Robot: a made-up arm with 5 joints.
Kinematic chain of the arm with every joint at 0, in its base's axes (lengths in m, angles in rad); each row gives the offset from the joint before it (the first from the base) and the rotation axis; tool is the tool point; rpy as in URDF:
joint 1: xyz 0.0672 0 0.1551 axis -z
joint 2: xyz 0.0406 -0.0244 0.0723 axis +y
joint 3: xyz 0.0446 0 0.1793 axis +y
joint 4: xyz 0.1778 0 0.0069 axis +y
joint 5: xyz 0.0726 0.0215 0 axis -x
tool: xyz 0 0 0 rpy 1.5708 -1.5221 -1.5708
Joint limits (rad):
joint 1: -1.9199..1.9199
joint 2: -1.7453..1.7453
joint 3: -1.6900..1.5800
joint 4: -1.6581..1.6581
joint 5: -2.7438..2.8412
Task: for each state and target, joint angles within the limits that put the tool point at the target. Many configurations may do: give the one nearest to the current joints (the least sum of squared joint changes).
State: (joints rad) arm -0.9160 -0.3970 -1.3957 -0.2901 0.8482
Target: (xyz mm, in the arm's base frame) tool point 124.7 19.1 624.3
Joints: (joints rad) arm -0.3686 0.1612 -1.6900 -0.8691 0.8482
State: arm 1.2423 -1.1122 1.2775 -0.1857 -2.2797
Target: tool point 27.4 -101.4 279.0
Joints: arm 1.9182 -1.6278 1.5800 0.0216 -2.2797
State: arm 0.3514 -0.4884 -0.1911 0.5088 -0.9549
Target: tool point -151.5 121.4 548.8
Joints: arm 0.5183 -1.0806 -1.1415 0.0634 -0.9549
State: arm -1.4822 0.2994 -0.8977 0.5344 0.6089
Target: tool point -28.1 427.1 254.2
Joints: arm -1.7970 0.8326 -0.7031 0.5350 0.6089
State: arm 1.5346 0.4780 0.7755 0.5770 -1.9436
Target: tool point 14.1 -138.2 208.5
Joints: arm 1.9180 -0.1483 1.0489 1.0371 -1.9436
